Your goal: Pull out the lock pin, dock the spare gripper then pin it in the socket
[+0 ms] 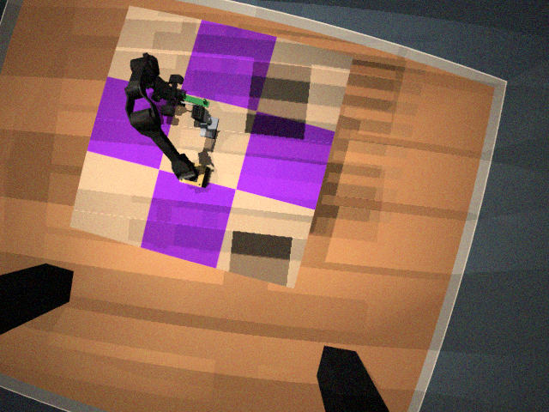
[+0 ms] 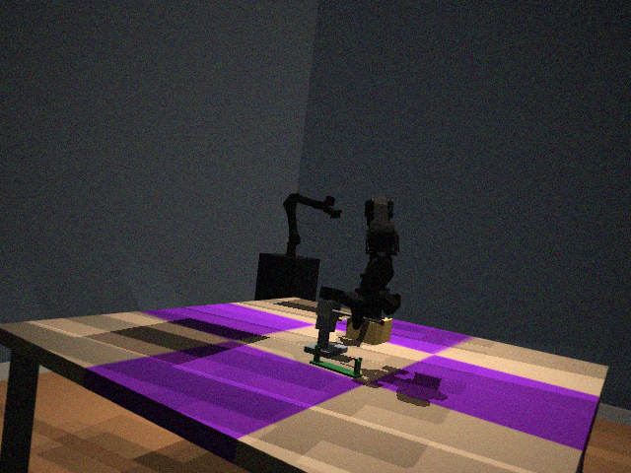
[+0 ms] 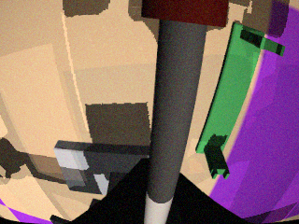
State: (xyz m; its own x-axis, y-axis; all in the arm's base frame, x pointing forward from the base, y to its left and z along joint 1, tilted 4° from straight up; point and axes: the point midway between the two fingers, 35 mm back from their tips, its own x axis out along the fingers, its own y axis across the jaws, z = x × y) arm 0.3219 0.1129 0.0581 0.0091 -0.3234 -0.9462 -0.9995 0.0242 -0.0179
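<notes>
Right now the mount is 5 cm behind my gripper tip, 11 cm to the right of it and 4 cm below it. Round my gripper tip: green rack 7 cm ahead, 1 cm to the right, 7 cm below; then spare gripper 4 cm behind, 11 cm to the right, 3 cm above.
</notes>
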